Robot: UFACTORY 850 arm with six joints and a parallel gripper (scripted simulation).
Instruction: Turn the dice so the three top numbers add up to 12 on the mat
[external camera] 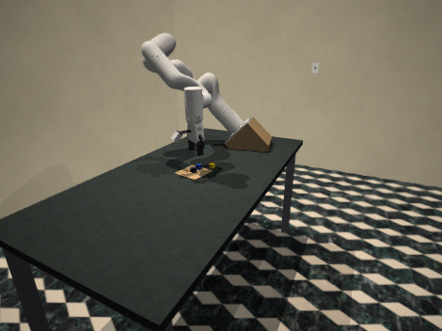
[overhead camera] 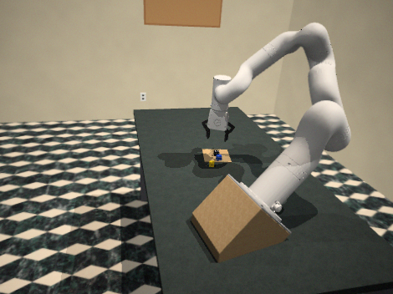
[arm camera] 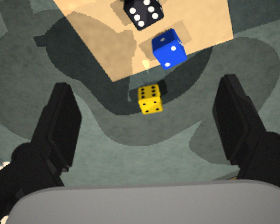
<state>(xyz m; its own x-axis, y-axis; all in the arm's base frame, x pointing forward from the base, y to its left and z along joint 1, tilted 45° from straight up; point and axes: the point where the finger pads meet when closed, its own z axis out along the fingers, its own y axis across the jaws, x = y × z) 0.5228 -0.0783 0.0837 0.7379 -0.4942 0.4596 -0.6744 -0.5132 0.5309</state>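
My gripper is now 10 cm above the yellow die, 8 cm past it and 6 cm to the right of it. The rest, counted from my hand: tan mat: 11 cm below, 1 cm to the right, 1 cm ahead; blue die: 10 cm below, 4 cm behind; black die: 10 cm below, 1 cm to the right, 1 cm ahead.
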